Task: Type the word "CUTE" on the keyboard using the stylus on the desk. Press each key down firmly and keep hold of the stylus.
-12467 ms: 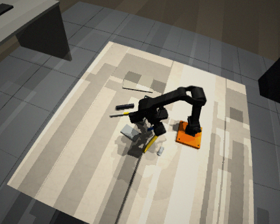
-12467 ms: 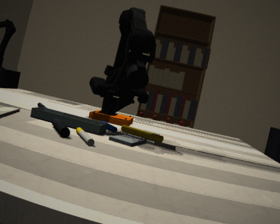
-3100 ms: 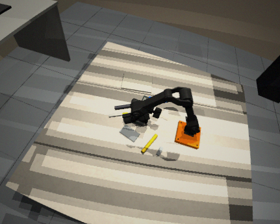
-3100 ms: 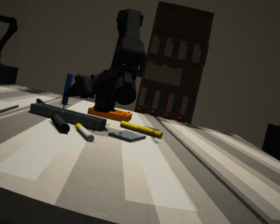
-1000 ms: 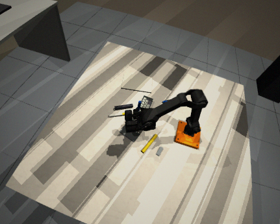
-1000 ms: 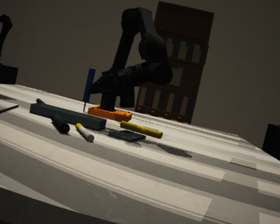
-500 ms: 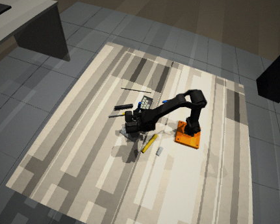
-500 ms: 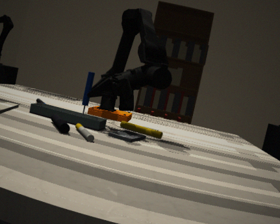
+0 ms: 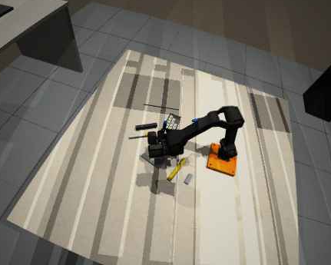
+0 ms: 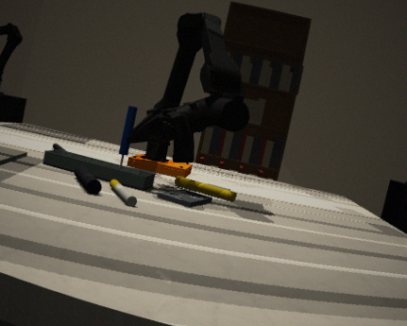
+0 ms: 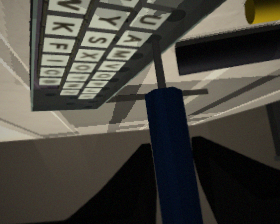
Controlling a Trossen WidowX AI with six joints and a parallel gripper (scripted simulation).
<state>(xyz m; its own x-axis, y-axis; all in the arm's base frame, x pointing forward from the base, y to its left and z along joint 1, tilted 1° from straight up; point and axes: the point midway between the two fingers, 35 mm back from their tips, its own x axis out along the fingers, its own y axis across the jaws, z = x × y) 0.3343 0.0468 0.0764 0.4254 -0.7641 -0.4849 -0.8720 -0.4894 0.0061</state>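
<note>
Now: the black cylinder 100 mm ahead of my gripper tip, 70 mm below it and 20 mm to the right of it. From my gripper tip the other things lie so: white-and-yellow marker (100 mm ahead, 70 mm below, 40 mm to the left); blue stylus (10 mm below); flat grey pad (140 mm to the left, 80 mm below).
</note>
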